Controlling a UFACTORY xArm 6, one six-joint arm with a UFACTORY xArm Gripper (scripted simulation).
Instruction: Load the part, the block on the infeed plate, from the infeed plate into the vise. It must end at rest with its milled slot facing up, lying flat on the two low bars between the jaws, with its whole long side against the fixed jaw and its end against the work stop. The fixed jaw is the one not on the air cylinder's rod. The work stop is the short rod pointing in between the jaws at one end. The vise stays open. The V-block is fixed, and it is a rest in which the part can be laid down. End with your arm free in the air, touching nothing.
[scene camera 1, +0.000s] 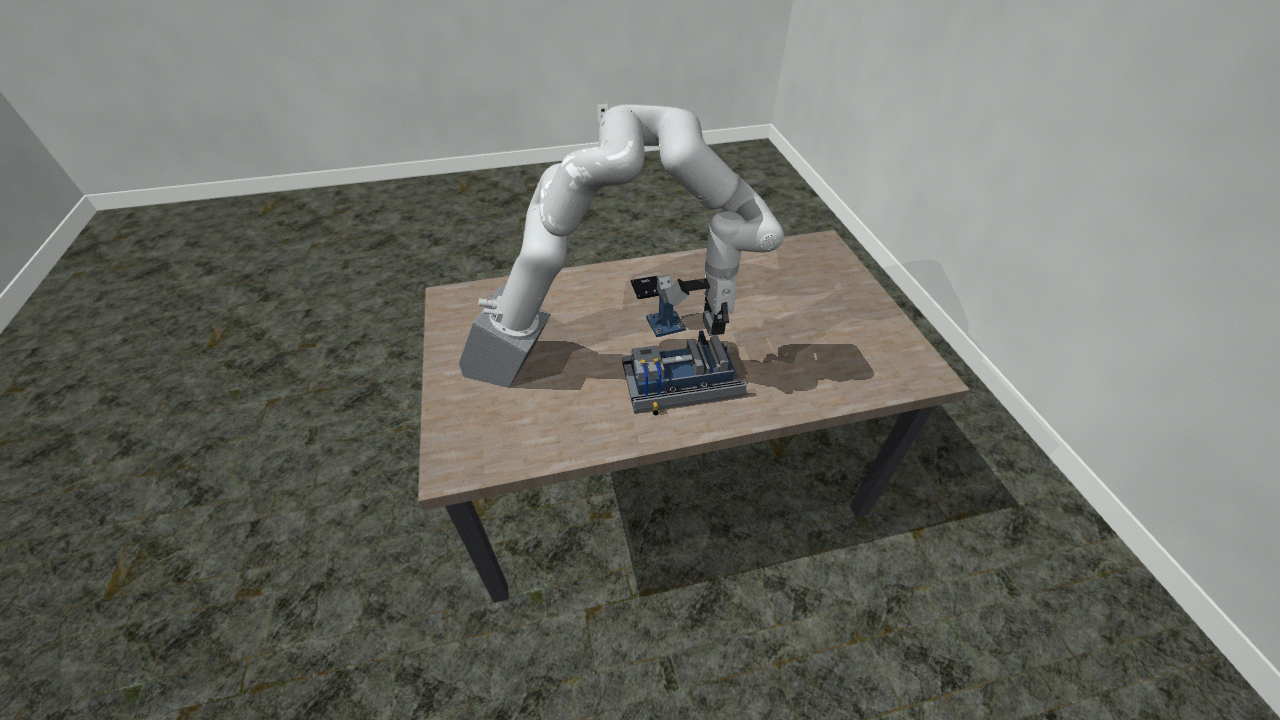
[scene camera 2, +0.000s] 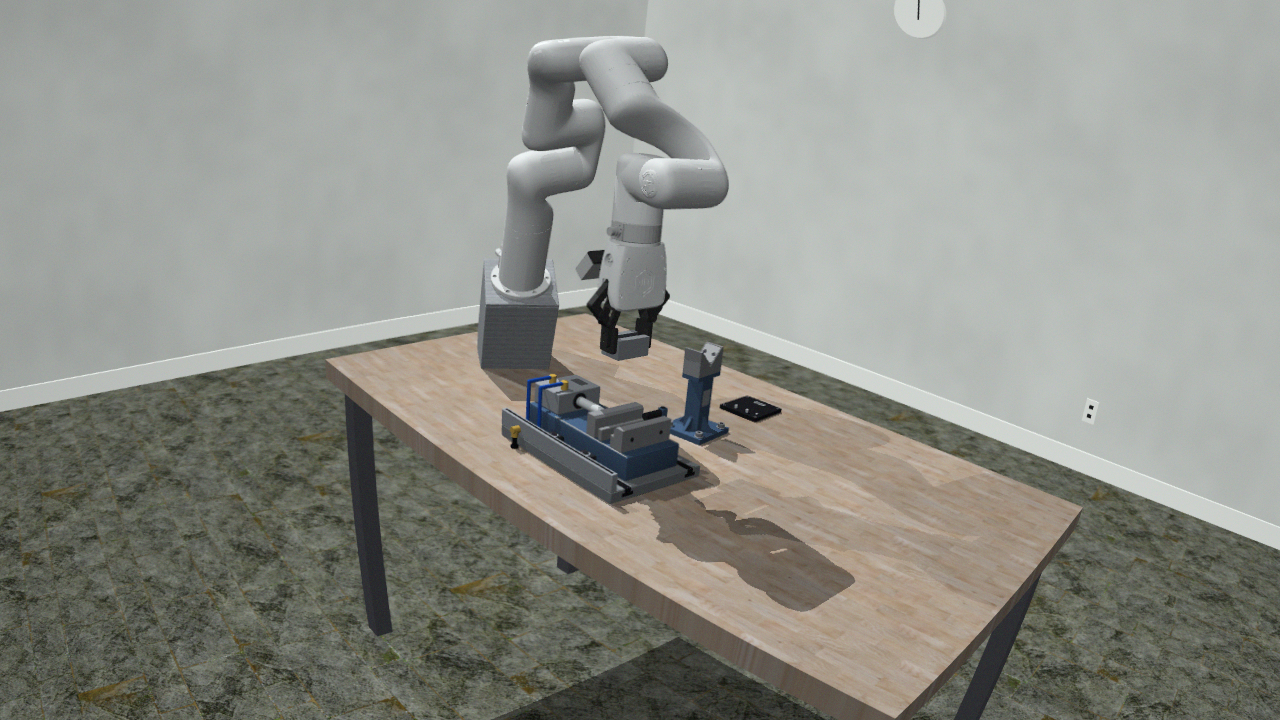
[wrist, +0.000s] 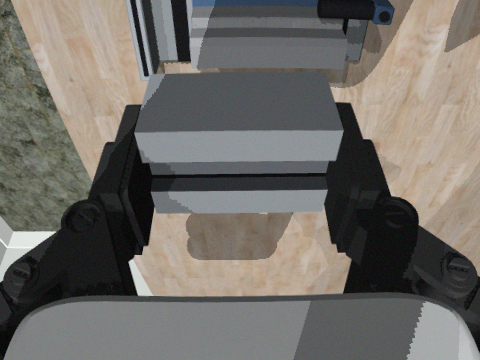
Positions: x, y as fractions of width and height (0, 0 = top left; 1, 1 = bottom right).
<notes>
In view: the gripper (scene camera 2: 0.49, 0.48), a part (scene camera 2: 0.49, 0.48), a fixed jaw (wrist: 0.45, 0.13) and a moving jaw (scene camera 2: 0.48, 0.58).
The part shows as well in the wrist view (wrist: 0.47, 0.40). The gripper shows as well in the wrist view (wrist: 0.50, 0.37).
</notes>
